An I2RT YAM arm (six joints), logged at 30 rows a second.
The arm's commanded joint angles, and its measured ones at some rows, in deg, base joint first. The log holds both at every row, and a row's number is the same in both.
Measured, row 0:
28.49 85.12 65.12 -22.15 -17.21 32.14
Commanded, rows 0 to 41:
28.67 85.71 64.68 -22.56 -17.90 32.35
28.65 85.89 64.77 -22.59 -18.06 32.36
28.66 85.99 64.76 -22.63 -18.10 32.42
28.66 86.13 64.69 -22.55 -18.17 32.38
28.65 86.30 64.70 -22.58 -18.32 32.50
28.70 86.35 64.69 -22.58 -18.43 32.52
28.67 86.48 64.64 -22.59 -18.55 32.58
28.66 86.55 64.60 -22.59 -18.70 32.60
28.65 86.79 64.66 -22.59 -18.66 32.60
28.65 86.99 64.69 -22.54 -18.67 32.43
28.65 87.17 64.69 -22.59 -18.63 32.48
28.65 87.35 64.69 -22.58 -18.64 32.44
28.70 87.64 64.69 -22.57 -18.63 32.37
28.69 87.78 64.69 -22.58 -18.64 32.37
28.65 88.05 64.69 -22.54 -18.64 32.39
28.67 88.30 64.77 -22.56 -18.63 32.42
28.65 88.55 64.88 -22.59 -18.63 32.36
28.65 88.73 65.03 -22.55 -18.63 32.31
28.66 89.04 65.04 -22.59 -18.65 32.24
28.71 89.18 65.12 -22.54 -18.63 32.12
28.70 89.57 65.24 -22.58 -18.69 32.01
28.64 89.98 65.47 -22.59 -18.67 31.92
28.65 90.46 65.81 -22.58 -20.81 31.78
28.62 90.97 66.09 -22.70 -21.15 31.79
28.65 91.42 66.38 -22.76 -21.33 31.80
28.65 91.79 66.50 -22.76 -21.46 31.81
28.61 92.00 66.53 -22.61 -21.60 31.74
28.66 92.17 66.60 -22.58 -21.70 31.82
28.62 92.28 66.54 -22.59 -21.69 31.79
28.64 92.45 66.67 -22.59 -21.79 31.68
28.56 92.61 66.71 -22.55 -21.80 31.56
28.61 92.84 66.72 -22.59 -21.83 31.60
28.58 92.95 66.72 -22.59 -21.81 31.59
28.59 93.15 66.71 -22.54 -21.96 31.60
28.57 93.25 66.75 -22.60 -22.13 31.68
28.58 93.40 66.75 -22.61 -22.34 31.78
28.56 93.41 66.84 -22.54 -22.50 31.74
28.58 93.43 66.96 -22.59 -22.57 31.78
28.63 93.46 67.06 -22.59 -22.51 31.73
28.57 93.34 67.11 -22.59 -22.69 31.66
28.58 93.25 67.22 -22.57 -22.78 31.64
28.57 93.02 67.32 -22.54 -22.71 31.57
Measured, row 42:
28.77 92.53 66.94 -20.23 -22.65 32.08
